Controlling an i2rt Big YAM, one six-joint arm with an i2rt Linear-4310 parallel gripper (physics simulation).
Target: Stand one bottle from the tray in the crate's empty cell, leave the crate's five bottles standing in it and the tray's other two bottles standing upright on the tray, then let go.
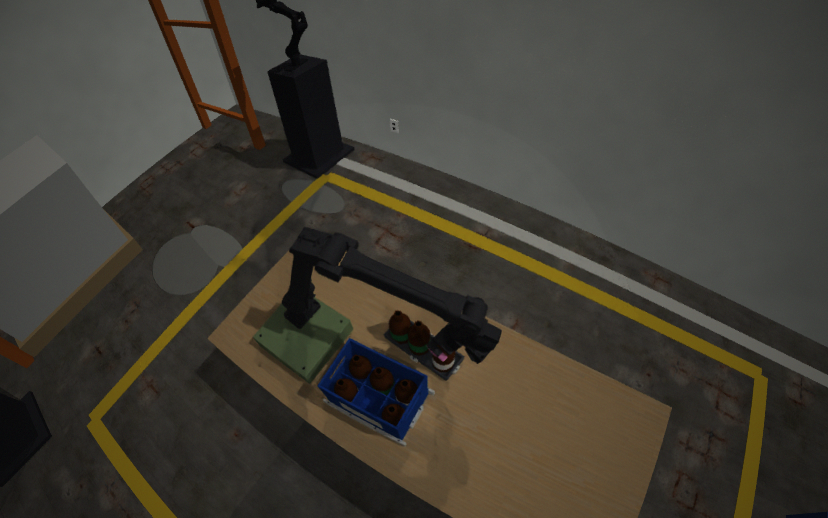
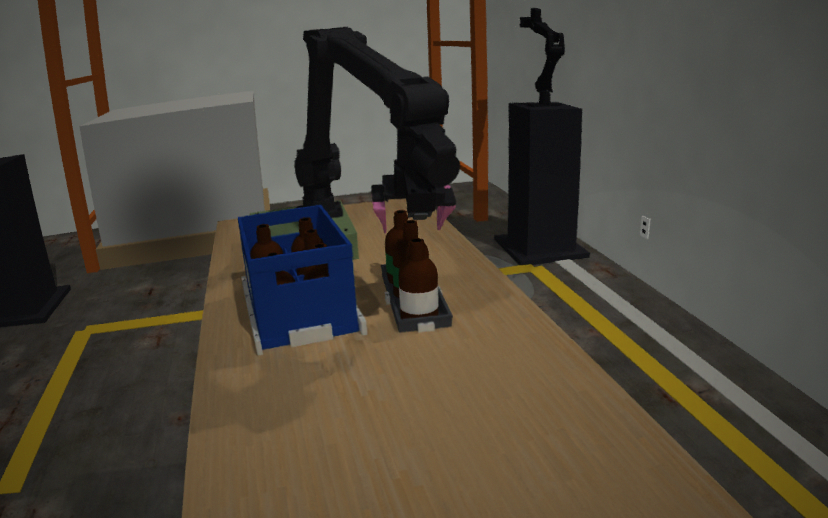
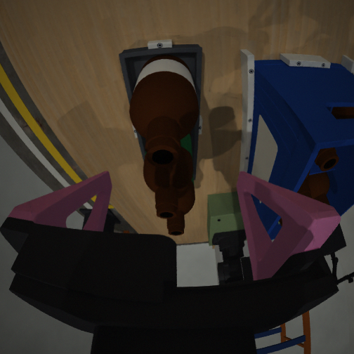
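Seen in the pictures: gripper, fingertip midpoint: (image 1: 443, 342) (image 2: 411, 229); arm's base, origin of the base link: (image 1: 302, 311).
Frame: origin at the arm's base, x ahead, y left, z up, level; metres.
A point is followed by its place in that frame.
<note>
My gripper (image 2: 412, 229) {z 0.108, x 0.507, y 0.148 m} (image 3: 173, 178) is open and empty, with its pink fingers above the tray's bottles. Three brown bottles stand upright in a row on the dark grey tray (image 2: 442, 320) {z -0.060, x 0.556, y 0.190 m} (image 3: 198, 65): a white-labelled one (image 1: 443, 361) (image 2: 418, 277) {z 0.027, x 0.540, y 0.150 m} (image 3: 164, 107) at the end far from the arm's base, a green-labelled middle one (image 1: 418, 335) {z 0.049, x 0.412, y 0.149 m} (image 3: 167, 172), and another green-labelled one (image 1: 399, 323) {z 0.049, x 0.335, y 0.149 m} (image 2: 392, 244) {z 0.023, x 0.348, y 0.137 m}. The blue crate (image 1: 416, 406) {z 0.004, x 0.538, y -0.041 m} (image 2: 305, 305) {z -0.002, x 0.541, y -0.058 m} (image 3: 295, 110) holds five standing brown bottles. Its empty cell (image 1: 366, 400) {z -0.066, x 0.378, y -0.106 m} is the middle one of the row farther from the tray.
White brackets hold the crate's foot on the wooden table (image 1: 537, 427) {z -0.075, x 0.898, y 0.131 m} (image 2: 427, 415) {z -0.075, x 0.812, y 0.100 m}. The green base plate (image 1: 302, 339) {z -0.005, x 0.077, y -0.082 m} (image 3: 222, 212) stands beside the crate's end. A narrow strip of table separates crate and tray. The crate's walls rise around its bottles.
</note>
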